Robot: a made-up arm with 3 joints.
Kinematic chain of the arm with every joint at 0, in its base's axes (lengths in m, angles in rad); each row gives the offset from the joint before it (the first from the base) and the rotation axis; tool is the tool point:
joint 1: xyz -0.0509 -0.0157 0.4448 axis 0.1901 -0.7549 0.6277
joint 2: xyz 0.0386 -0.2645 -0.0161 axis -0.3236 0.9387 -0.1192
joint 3: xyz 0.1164 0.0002 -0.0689 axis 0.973 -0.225 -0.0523
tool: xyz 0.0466 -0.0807 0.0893
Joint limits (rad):
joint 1: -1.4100..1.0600
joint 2: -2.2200..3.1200
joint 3: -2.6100..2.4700
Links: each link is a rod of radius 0.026 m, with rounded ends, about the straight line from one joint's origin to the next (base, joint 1, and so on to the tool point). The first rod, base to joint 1, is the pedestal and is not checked.
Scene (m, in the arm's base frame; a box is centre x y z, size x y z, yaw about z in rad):
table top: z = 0
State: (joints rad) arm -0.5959 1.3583 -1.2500
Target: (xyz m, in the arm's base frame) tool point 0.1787 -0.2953 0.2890
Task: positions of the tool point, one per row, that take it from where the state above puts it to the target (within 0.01 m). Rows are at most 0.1 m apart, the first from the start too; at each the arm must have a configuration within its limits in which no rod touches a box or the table.
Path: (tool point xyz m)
1: -0.0620 -0.3341 0.2532
2: 0.0213 -0.3323 0.2495
3: 0.1031 -0.3190 0.2615
4: 0.1787 -0.2953 0.2890

